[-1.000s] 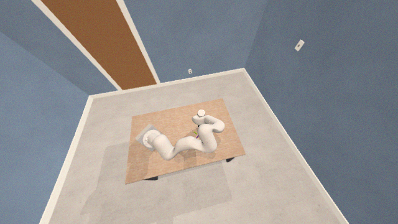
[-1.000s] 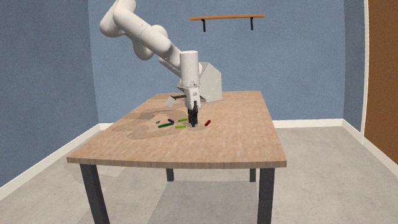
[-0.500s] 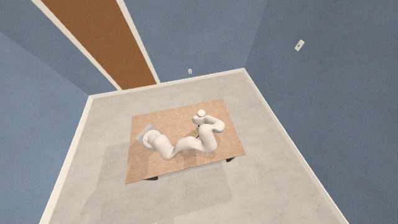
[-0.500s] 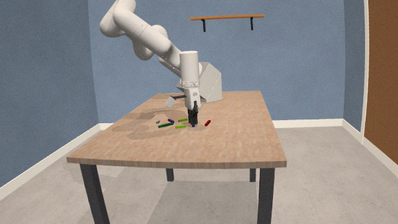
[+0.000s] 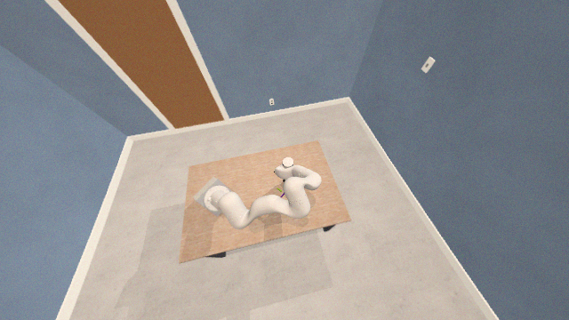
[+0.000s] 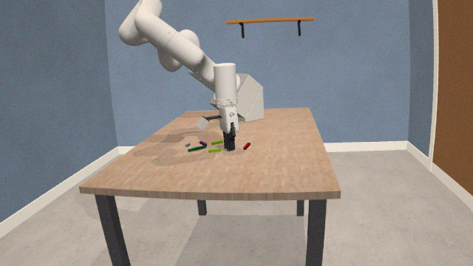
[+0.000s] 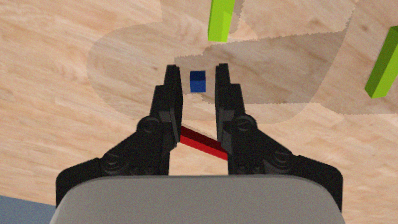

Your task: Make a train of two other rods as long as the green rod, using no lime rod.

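Now: hand 2 cm above the blue rod. From my hand the other things lie so: purple rod 10 cm behind, 12 cm to the right, 2 cm below; red rod 3 cm behind, 7 cm to the left, 2 cm below; green rod 3 cm behind, 13 cm to the right, 2 cm below.
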